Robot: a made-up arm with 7 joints.
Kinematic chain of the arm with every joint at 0, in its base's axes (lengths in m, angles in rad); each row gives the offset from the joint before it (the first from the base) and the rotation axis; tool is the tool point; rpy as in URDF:
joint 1: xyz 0 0 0.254 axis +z
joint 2: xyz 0 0 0 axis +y
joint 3: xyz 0 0 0.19 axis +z
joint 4: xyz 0.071 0 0 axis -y
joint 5: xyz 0.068 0 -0.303 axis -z
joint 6: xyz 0 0 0 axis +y
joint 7: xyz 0.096 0 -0.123 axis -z
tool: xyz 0 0 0 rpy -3.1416 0 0
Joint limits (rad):
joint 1: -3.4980..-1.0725
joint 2: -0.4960..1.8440
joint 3: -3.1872..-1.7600
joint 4: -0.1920..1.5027
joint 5: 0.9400..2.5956
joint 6: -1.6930..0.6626
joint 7: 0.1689..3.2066
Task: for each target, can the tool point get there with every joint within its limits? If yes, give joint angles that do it. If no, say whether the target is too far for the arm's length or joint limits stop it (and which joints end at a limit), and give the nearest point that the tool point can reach.
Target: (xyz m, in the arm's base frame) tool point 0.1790 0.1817 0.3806
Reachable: yes | joints -2.1447 0.9423 -2.7086 0.2250 1.6277 -0.6729 2.8350
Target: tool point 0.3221 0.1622 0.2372
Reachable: yes | joints -2.3583 0.0674 -3.0269 0.6922 1.6941 -0.6718 1.8973
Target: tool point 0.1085 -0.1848 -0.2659
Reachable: no: joint limits stop it (at a limit: joint 1, joint 2, joint 3) | nearest point 0.1309 -0.1168 -0.0696 | short by 0.209 m
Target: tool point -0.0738 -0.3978 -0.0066
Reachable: no: joint limits stop it (at a limit: joint 1, joint 2, joint 3, joint 5, joint 6) | nearest point -0.1200 -0.1696 0.0096 | short by 0.233 m
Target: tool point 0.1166 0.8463 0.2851
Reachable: no: too far | nearest point 0.0802 0.5823 0.2754 | short by 0.267 m
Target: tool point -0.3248 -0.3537 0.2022
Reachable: no: joint limits stop it (at a limit: joint 2, joint 3, joint 4, joint 5, joint 6) | nearest point -0.2834 -0.3086 0.3041 | short by 0.119 m
